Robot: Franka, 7 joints.
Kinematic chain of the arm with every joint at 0, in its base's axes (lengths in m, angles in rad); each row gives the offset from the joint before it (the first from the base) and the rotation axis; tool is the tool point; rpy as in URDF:
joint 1: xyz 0 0 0.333 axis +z
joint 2: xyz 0 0 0 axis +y
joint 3: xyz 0 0 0.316 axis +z
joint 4: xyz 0.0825 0 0 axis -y
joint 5: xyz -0.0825 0 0.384 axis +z
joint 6: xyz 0 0 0 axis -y
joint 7: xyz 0.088 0 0 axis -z
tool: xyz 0 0 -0.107 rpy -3.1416 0 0
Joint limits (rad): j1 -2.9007..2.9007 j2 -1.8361..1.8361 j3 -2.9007..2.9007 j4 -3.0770..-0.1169 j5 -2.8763..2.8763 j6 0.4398..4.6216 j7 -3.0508..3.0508
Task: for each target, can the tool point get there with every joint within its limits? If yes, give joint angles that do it. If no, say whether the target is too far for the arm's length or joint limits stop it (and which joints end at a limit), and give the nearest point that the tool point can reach.
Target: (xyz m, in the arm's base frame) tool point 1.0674 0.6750 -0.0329
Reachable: no: too far | nearest point 0.6964 0.4404 0.0943 | short by 0.457 m
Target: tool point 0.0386 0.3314 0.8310
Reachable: yes | joints 1.5664 -0.7313 -0.1426 -2.0983 2.0418 2.0750 -2.3289
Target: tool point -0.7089 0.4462 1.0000
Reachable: no: too far | nearest point -0.5680 0.3575 0.8674 | short by 0.213 m
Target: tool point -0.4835 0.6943 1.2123
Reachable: no: too far | nearest point -0.3399 0.4881 0.9512 | short by 0.362 m
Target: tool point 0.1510 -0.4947 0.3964
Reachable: yes | joints 0.0229 0.6827 -1.6920 -2.2494 -1.3281 3.7131 0.3377
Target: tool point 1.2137 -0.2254 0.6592
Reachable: no: too far | nearest point 0.8155 -0.1514 0.5522 | short by 0.419 m
